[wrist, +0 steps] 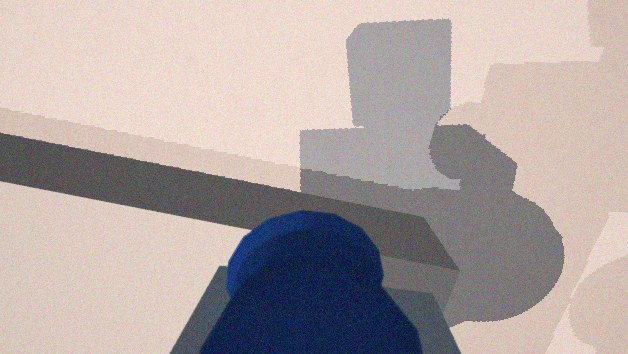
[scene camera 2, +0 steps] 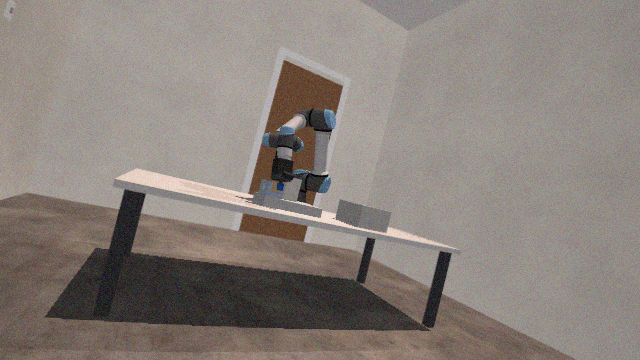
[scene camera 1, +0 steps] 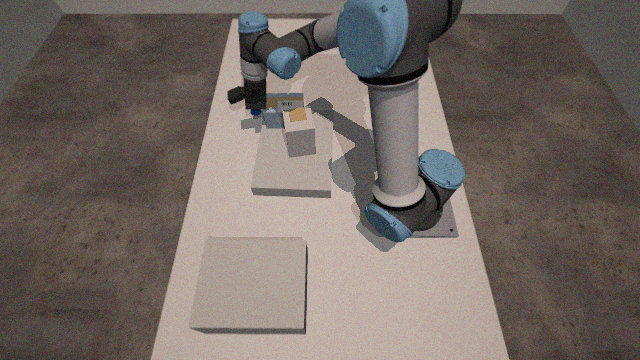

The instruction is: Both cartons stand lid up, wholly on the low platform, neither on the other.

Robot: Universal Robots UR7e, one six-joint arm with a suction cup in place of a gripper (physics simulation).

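Wrist view: my suction cup [wrist: 303, 275], carrying nothing, and a low grey platform [wrist: 106, 247]. Scene camera 2: the platform [scene camera 2: 298, 207] is visible here too; the cup is 19 cm from the middle of the platform.
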